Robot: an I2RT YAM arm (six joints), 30 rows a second.
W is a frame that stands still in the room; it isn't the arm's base.
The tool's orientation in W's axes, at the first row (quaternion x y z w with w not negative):
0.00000 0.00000 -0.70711 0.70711
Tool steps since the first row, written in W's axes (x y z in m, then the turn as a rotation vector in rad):
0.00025 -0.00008 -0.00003 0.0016 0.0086 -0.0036
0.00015 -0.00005 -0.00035 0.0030 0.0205 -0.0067
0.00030 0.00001 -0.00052 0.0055 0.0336 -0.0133
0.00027 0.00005 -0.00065 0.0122 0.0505 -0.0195
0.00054 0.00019 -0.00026 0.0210 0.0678 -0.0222
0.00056 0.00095 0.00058 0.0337 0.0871 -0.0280
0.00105 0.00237 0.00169 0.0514 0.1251 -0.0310
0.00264 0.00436 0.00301 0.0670 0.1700 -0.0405
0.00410 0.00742 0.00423 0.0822 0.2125 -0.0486
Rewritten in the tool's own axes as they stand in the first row. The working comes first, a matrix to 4 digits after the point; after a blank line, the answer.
The tool's axes in the first row as the columns of a matrix, in W's axes (used below as rounded here):
0.0000 1.0000 0.0000
-1.0000 0.0000 0.0000
0.0000 0.0000 1.0000

0.00008 0.00025 -0.00003 -0.0086 0.0016 -0.0036
0.00005 0.00015 -0.00035 -0.0205 0.0030 -0.0067
-0.00001 0.00030 -0.00052 -0.0336 0.0055 -0.0133
-0.00005 0.00027 -0.00065 -0.0505 0.0122 -0.0195
-0.00019 0.00054 -0.00026 -0.0678 0.0210 -0.0222
-0.00095 0.00056 0.00058 -0.0871 0.0337 -0.0280
-0.00237 0.00105 0.00169 -0.1251 0.0514 -0.0310
-0.00436 0.00264 0.00301 -0.1700 0.0670 -0.0405
-0.00742 0.00410 0.00423 -0.2125 0.0822 -0.0486

